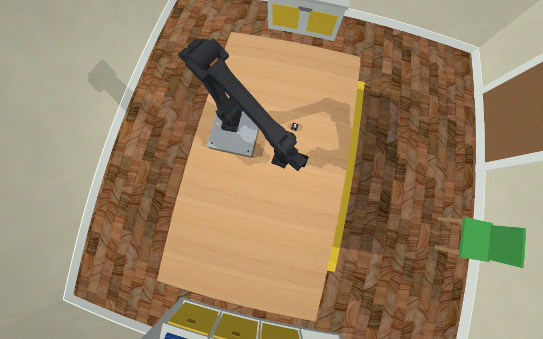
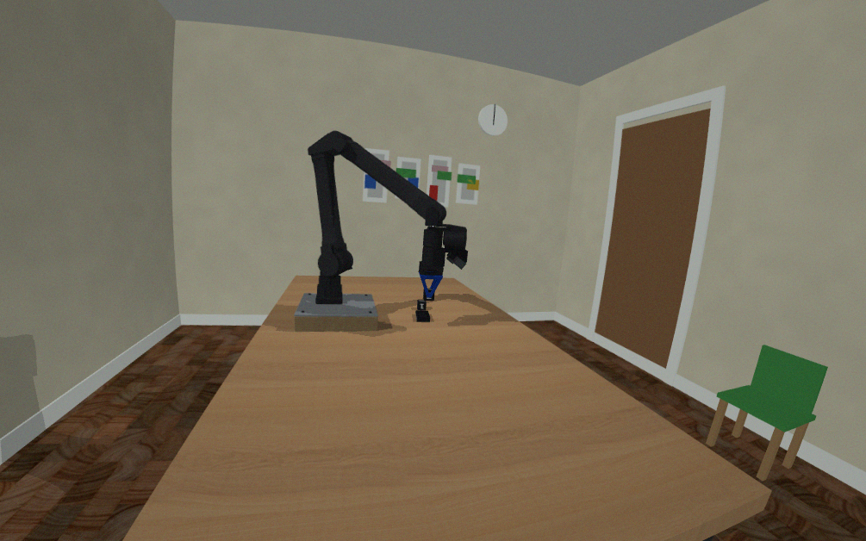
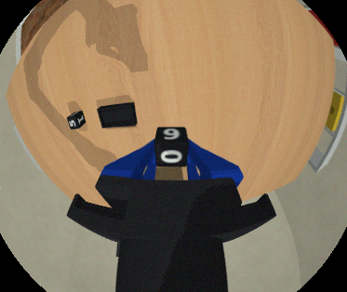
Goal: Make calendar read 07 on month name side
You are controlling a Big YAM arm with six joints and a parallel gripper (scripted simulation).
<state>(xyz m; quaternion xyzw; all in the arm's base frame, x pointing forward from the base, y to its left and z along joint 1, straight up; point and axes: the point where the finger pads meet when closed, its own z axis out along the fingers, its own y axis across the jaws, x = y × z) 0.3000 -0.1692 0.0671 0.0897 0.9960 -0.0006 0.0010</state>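
Right now the black tray is 1 cm ahead of my hand, 11 cm to the left of it and 11 cm below it. Round my hand: black cube right at my hand.
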